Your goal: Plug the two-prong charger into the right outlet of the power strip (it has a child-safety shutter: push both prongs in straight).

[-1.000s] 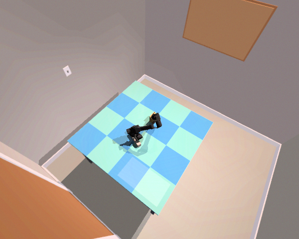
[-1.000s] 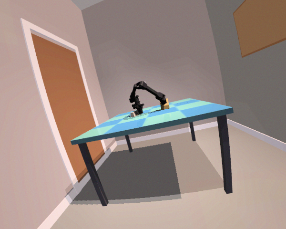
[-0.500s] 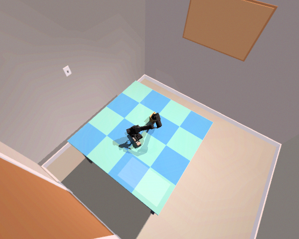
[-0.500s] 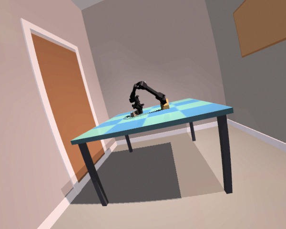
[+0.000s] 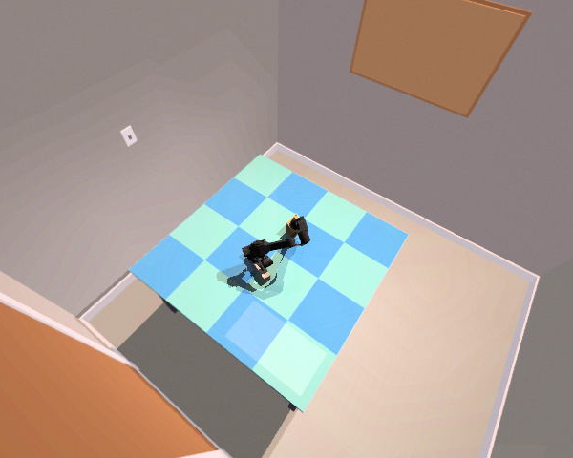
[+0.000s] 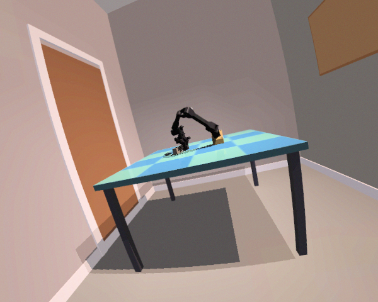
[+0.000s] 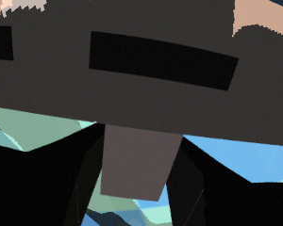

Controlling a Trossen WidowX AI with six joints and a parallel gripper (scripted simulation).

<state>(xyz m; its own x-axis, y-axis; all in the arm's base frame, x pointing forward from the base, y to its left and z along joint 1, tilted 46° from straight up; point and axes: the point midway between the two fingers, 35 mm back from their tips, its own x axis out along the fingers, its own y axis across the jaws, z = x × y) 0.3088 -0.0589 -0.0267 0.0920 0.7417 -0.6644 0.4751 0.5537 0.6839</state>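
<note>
Right now the two-prong charger is 2 cm ahead of my gripper tip, 1 cm to the right of it and 1 cm above it.
</note>
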